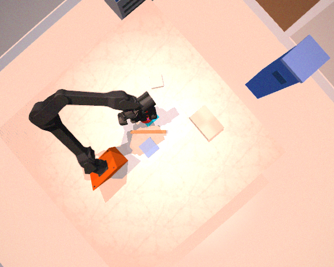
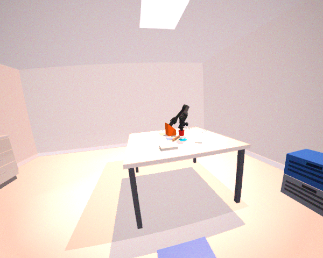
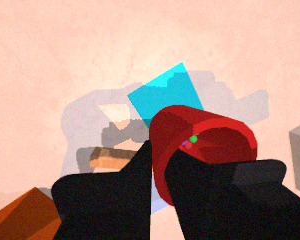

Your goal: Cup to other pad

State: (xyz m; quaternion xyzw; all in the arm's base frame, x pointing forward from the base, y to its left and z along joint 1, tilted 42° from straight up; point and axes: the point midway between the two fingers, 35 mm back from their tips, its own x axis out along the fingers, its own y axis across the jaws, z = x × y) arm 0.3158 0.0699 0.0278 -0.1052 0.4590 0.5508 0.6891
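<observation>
The green marble is 40 mm ahead of my gripper tip, 30 mm to the right of it and 20 mm below it. Round my gripper tip: cyan pad 40 mm ahead, 100 mm below; then wooden bar 30 mm behind, 80 mm to the right, 90 mm below; then red cup 30 mm ahead, 20 mm to the right.
</observation>
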